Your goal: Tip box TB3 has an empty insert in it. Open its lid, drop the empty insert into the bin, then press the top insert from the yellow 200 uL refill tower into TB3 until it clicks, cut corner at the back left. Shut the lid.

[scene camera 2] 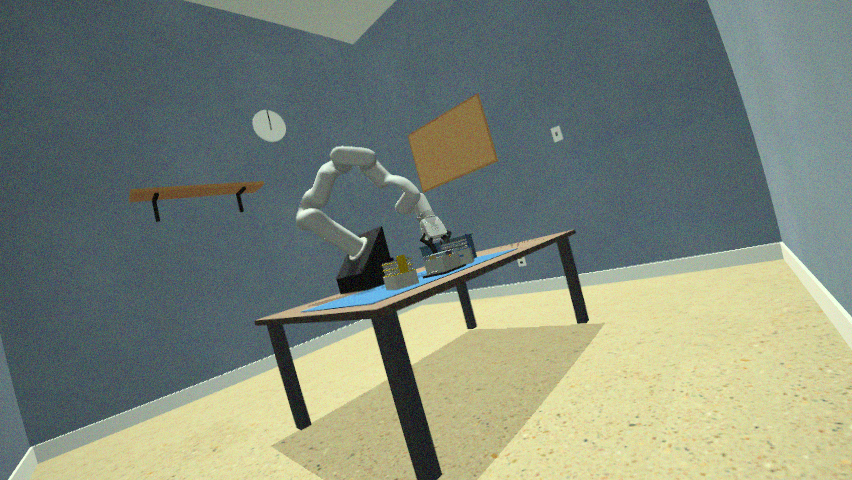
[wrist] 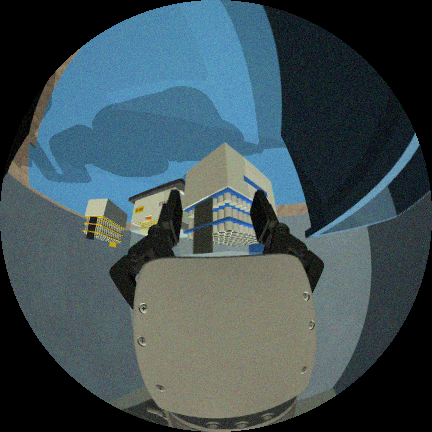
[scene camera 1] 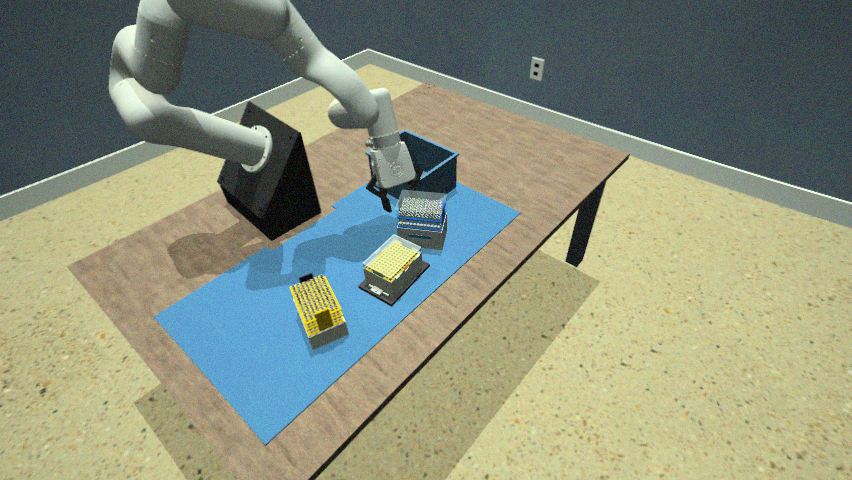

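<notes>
A grey tip box with a yellow top and clear lid sits on a dark base; I take it for TB3. No label reading TB3 is legible; the clear lid's exact position is hard to tell. The yellow refill tower stands at the near left, with yellow layers over a grey base. The blue bin stands at the back. My gripper is open and empty, above the mat between the bin and the blue-layered stack.
A grey stack with blue layers and a clear cover stands right of the tip box, close to my fingers; in the wrist view it shows beyond and between them. The blue mat lies on the wooden table. The black arm base stands at the left.
</notes>
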